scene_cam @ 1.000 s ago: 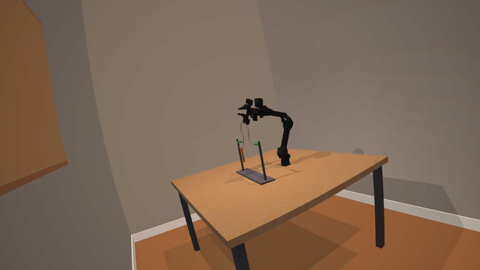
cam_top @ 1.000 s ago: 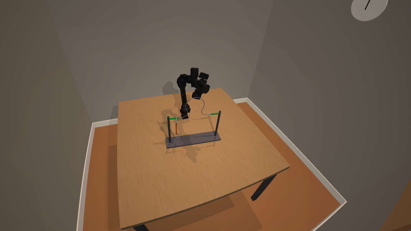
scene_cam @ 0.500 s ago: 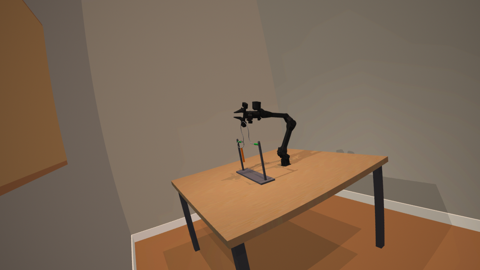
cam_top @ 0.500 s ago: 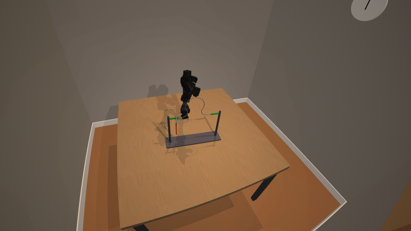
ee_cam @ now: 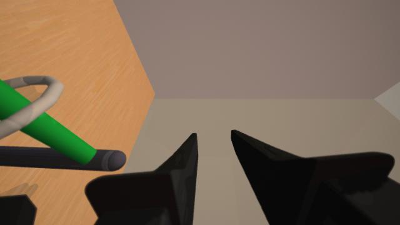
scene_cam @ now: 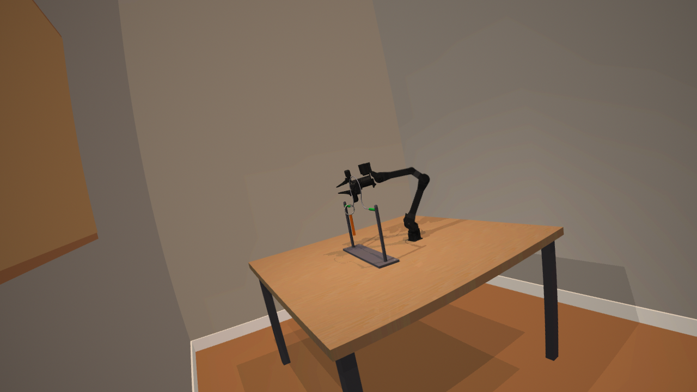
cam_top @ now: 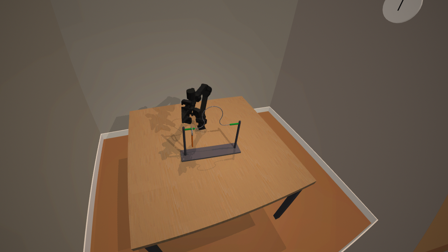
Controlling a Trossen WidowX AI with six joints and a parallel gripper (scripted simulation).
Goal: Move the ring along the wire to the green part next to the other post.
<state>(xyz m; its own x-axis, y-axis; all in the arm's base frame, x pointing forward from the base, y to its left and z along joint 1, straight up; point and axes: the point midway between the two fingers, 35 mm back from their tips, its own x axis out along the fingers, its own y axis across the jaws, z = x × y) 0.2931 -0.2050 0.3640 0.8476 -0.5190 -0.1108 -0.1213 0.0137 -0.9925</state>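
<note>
My gripper tip is 16 cm above the ring with orange handle, 6 cm to the right of it and 2 cm past it.
</note>
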